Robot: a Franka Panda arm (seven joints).
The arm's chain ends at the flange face. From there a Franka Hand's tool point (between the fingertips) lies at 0.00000 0.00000 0.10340 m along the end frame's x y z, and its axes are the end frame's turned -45 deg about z.
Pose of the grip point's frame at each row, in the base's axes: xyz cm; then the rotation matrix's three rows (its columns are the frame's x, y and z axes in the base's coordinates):
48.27, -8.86, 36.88; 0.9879, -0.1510, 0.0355; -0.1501, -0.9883, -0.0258; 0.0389, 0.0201, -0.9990
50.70, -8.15, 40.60; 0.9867, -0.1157, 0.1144; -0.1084, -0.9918, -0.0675; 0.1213, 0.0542, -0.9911
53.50, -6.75, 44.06; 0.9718, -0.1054, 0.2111; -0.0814, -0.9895, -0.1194; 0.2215, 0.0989, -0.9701
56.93, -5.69, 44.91; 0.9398, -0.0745, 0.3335; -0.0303, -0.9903, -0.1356; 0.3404, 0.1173, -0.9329
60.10, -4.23, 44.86; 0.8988, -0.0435, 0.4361; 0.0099, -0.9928, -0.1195; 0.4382, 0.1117, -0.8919
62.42, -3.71, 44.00; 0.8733, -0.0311, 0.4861; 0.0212, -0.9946, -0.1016; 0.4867, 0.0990, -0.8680
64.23, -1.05, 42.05; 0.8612, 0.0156, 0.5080; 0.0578, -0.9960, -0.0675; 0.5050, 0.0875, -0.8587
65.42, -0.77, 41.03; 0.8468, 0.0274, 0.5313; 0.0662, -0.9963, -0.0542; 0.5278, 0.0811, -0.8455
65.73, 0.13, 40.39; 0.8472, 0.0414, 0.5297; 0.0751, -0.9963, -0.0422; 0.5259, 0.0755, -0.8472
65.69, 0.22, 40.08; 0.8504, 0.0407, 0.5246; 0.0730, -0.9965, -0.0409; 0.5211, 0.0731, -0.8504
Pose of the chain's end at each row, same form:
47.90, -8.59, 47.21; 0.5918, -0.8053, 0.0355; -0.8050, -0.5927, -0.0258; 0.0417, -0.0133, -0.9990
49.52, -7.45, 50.85; 0.6159, -0.7795, 0.1144; -0.7780, -0.6247, -0.0675; 0.1241, -0.0474, -0.9911
51.32, -5.52, 54.09; 0.6126, -0.7617, 0.2111; -0.7572, -0.6421, -0.1194; 0.2266, -0.0867, -0.9701
53.48, -4.29, 54.56; 0.6119, -0.7172, 0.3335; -0.7217, -0.6788, -0.1356; 0.3236, -0.1578, -0.9329
55.59, -2.99, 54.08; 0.6048, -0.6663, 0.4361; -0.6950, -0.7090, -0.1195; 0.3888, -0.2309, -0.8919
57.39, -2.66, 52.98; 0.5955, -0.6395, 0.4861; -0.6883, -0.7183, -0.1016; 0.4142, -0.2741, -0.8680
58.98, -0.35, 50.93; 0.6200, -0.5979, 0.5080; -0.6634, -0.7451, -0.0675; 0.4190, -0.2952, -0.8587
59.93, -0.21, 49.77; 0.6182, -0.5794, 0.5313; -0.6577, -0.7513, -0.0542; 0.4306, -0.3159, -0.8455
60.25, 0.57, 49.15; 0.6283, -0.5698, 0.5297; -0.6514, -0.7576, -0.0422; 0.4253, -0.3185, -0.8472
60.27, 0.64, 48.87; 0.6301, -0.5725, 0.5246; -0.6530, -0.7563, -0.0409; 0.4202, -0.3168, -0.8504

